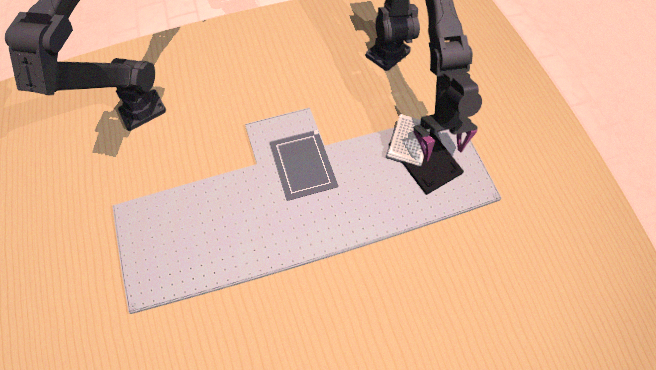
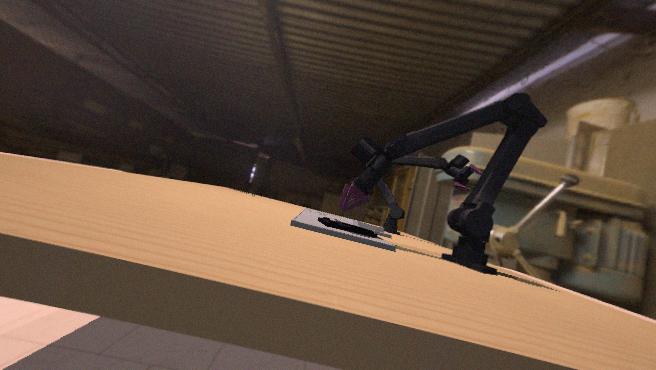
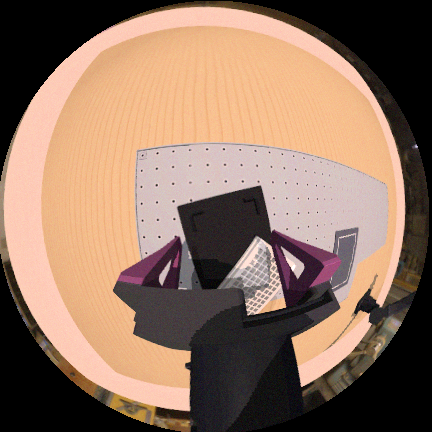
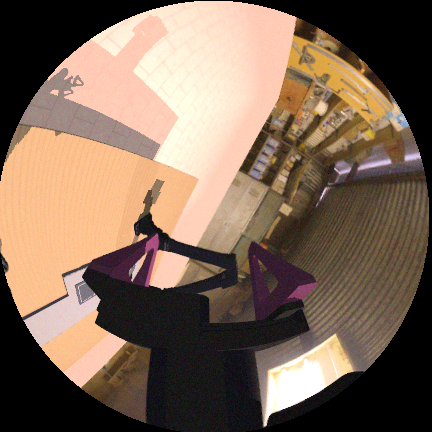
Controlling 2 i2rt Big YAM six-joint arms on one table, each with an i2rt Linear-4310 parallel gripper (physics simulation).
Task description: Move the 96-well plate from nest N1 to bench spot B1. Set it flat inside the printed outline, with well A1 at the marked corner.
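Frame: origin at the left arm's base, x right, y down, z ahead, level; millimetres.
Seen in the pictures: left gripper, fingertip midpoint: [image 1: 443, 155] [image 2: 341, 208] [image 3: 226, 238]; right gripper, fingertip midpoint: [image 4: 204, 242]; left arm's base, link origin: [image 1: 388, 53] [image 2: 467, 265] [image 4: 142, 223]; right arm's base, link origin: [image 1: 142, 111] [image 2: 389, 232] [image 3: 361, 300].
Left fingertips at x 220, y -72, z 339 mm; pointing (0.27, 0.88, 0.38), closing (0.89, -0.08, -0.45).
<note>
Offsets run from my left fingertips to a thing's top centre. "pt": to the spot under its first point. Level surfaces: height alone.
The white 96-well plate @(dx -2, dy +27, dz -96 mm) [image 1: 404, 146] [image 3: 257, 273] lies askew, half off the far left side of the black nest N1 @(dx +2, dy +41, dz -36 mm) [image 1: 436, 173] [image 3: 221, 225] [image 2: 343, 225], and looks tilted. My left gripper [image 1: 445, 155] [image 3: 226, 238] [image 2: 352, 197] is open and hangs just above the nest's far end. The plate is below it and next to one purple finger, and is not gripped. The grey B1 pad @(pt dx +228, dy +57, dz -246 mm) [image 1: 302, 163] [image 3: 346, 257] with its white outline is bare, and its marked corner @(pt dx +139, dy +57, dz -285 mm) [image 1: 316, 132] is at the far right. My right gripper [image 4: 204, 242] [image 2: 465, 177] is open and empty, raised far from the plate.
A grey perforated baseplate [image 1: 205, 238] [image 3: 306, 181] [image 2: 312, 224] carries the nest and the pad on the wooden table @(dy +72 mm) [image 1: 321, 321]. The two arm bases [image 1: 139, 108] [image 1: 387, 53] stand at the far side of the table.
</note>
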